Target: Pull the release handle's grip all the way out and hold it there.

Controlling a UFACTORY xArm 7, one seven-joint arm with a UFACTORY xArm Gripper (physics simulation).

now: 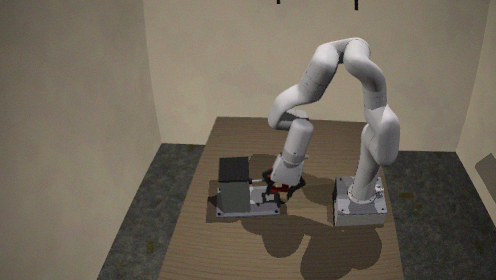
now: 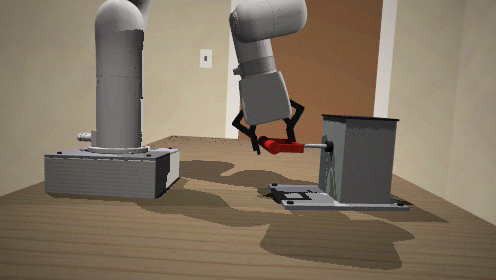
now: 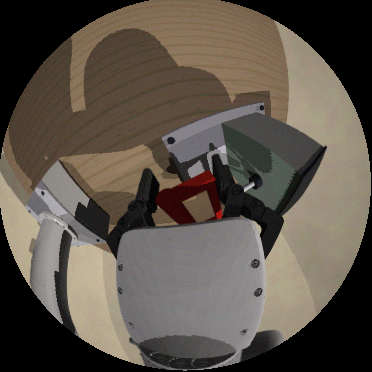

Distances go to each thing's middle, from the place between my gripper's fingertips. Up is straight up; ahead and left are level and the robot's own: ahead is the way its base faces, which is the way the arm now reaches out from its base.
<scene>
Now: hand 12 cm short of the metal base plate (image 2: 292, 197), 6 cm to the left of it and 8 cm above it.
</scene>
